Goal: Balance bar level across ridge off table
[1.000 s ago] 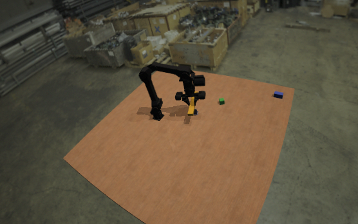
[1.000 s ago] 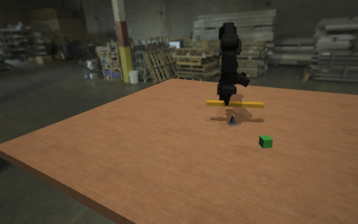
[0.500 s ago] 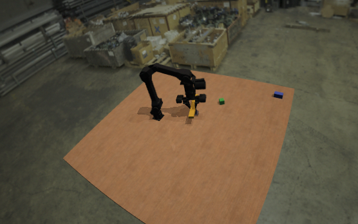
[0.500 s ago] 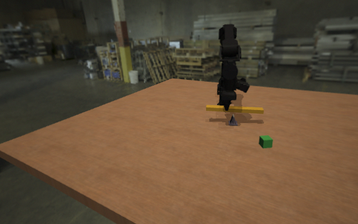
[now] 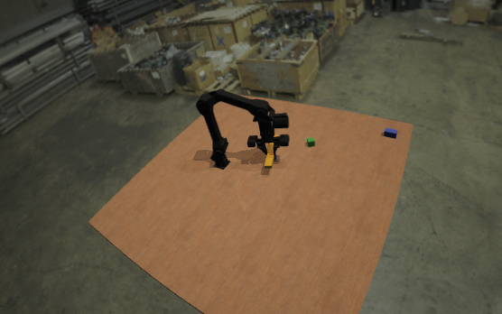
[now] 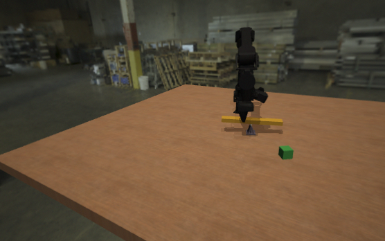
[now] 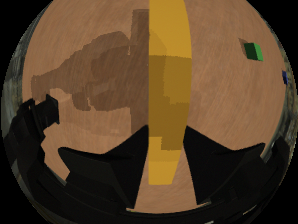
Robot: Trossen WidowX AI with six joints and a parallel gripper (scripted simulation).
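Right now my gripper tip is 10 mm past the yellow bar and 30 mm to the right of it. The rest, counted from my gripper tip: blue block (500 mm ahead, 400 mm to the left, 40 mm below); then green cube (120 mm ahead, 190 mm to the left, 40 mm below).
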